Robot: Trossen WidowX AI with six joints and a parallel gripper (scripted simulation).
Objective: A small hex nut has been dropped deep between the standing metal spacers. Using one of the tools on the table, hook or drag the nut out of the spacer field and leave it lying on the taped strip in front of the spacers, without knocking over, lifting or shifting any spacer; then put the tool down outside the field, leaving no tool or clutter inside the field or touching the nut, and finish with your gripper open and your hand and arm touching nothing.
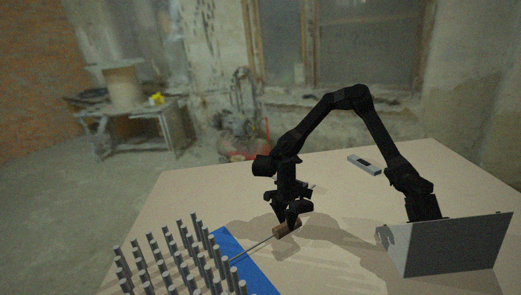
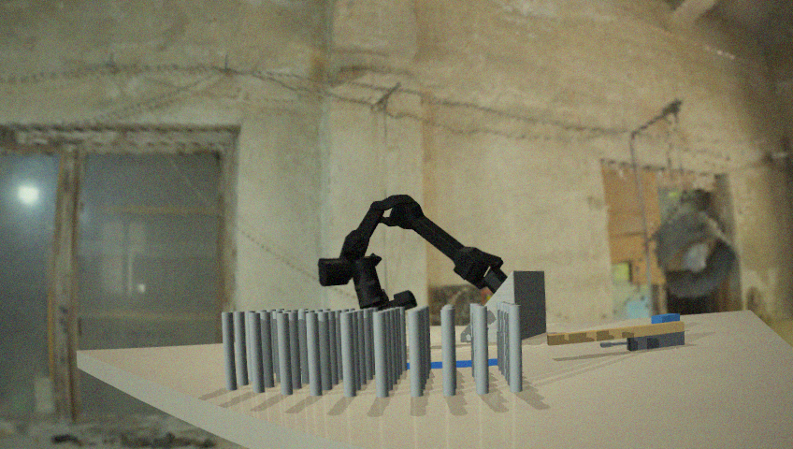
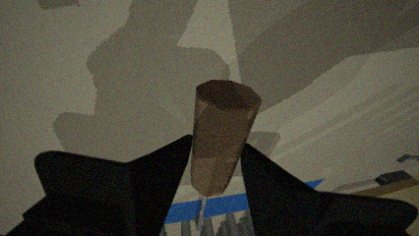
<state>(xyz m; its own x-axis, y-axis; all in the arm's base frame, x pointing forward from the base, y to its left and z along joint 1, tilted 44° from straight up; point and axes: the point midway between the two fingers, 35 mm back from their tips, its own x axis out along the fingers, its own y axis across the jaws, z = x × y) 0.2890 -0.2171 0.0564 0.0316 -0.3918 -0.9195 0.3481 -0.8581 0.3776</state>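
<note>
The small red cube is 110 mm to the right of my gripper tip, 50 mm behind it and 10 mm below it. Round my gripper tip: grey flat block 400 mm behind, 280 mm to the right; then blue taped strip 150 mm ahead, 110 mm to the left, 20 mm below.
</note>
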